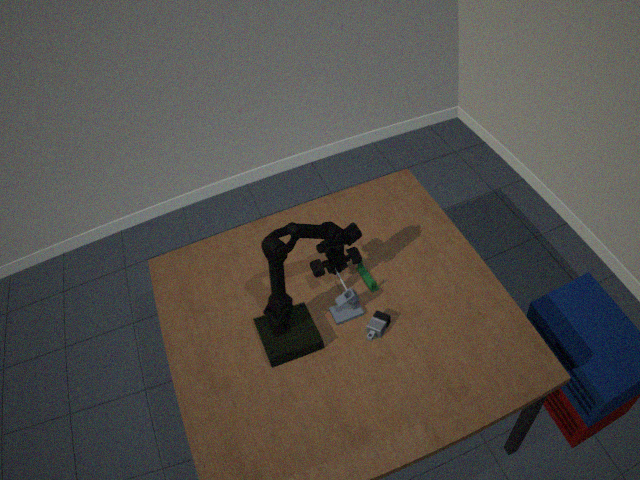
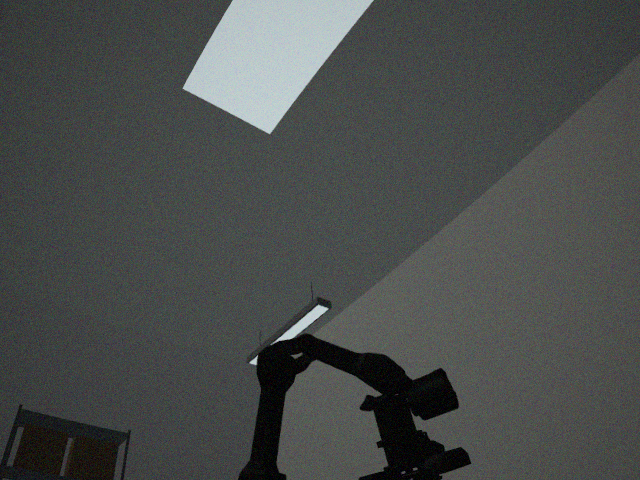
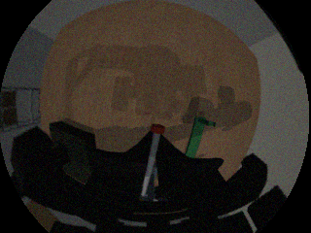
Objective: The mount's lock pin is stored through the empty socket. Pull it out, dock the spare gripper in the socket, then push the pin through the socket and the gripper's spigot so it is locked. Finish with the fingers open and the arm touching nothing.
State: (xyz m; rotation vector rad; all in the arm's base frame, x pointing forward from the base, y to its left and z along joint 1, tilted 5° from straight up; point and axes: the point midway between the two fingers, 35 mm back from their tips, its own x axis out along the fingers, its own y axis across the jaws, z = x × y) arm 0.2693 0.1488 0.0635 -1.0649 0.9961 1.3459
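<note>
Now: the green pin cradle 12 cm ahead of my gripper tip, 3 cm to the right of it and 3 cm below it. Also, from my gripper tip: grey mount: 15 cm to the right; then spare gripper: 6 cm ahead, 27 cm to the right, 3 cm below.
</note>
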